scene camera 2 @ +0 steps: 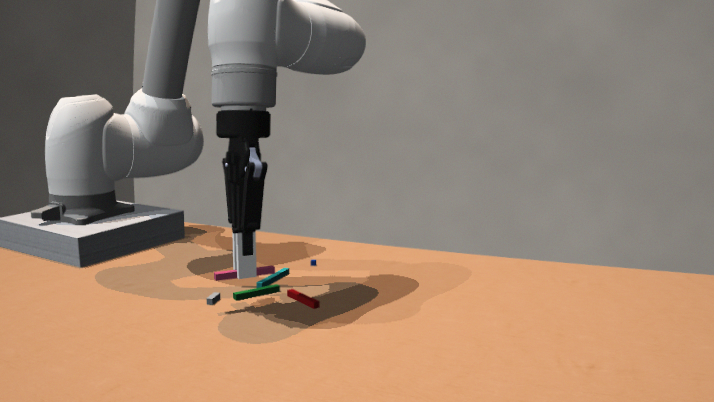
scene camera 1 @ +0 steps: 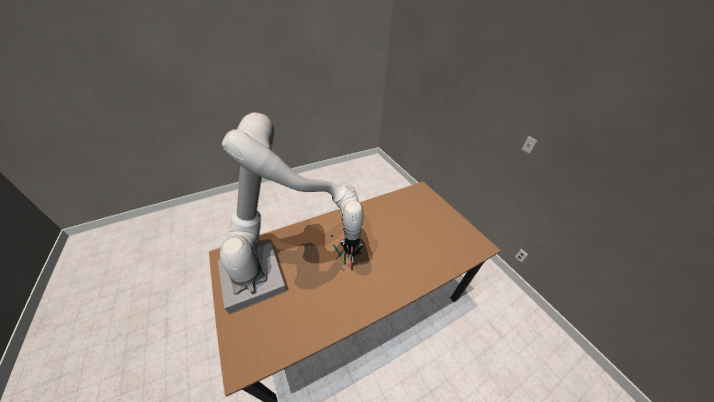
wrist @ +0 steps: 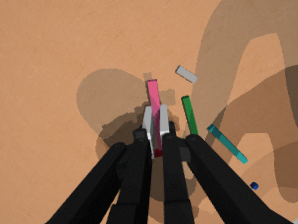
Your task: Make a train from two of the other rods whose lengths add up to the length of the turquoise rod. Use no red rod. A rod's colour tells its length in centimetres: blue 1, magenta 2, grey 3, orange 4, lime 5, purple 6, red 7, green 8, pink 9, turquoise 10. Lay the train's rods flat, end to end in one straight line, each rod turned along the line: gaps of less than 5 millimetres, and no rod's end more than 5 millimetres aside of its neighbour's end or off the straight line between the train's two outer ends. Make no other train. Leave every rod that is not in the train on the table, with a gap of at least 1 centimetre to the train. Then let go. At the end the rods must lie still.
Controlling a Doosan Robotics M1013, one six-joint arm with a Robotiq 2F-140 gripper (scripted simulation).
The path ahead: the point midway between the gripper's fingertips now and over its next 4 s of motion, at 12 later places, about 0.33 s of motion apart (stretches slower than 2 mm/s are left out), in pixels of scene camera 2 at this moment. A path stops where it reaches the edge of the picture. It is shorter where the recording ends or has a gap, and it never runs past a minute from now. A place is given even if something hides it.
My gripper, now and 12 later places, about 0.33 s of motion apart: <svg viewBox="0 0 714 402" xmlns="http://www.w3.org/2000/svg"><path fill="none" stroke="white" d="M245 275L244 246L244 241L279 233L310 226L332 217L340 214L341 215L340 225L340 242L340 256L340 259L340 261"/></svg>
